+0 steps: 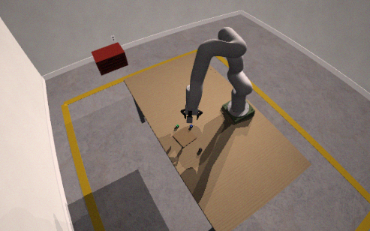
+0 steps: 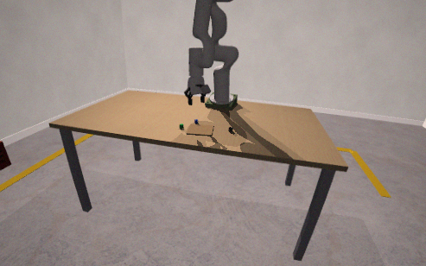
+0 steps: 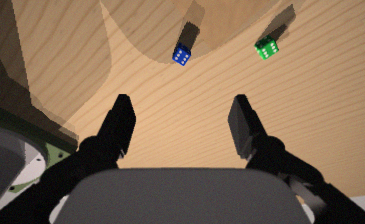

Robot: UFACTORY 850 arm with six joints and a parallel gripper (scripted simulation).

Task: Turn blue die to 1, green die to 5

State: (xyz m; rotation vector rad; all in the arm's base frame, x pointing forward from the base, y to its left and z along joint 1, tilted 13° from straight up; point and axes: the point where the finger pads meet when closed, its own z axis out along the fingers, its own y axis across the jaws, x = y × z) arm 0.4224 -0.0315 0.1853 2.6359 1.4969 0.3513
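Right now the blue die is 120 mm below my hand. The rest, counted from my hand: mat (130 mm below, 90 mm ahead, 60 mm to the left); black die (230 mm to the left, 120 mm below, 30 mm ahead); green die (120 mm below, 100 mm ahead, 50 mm to the right).
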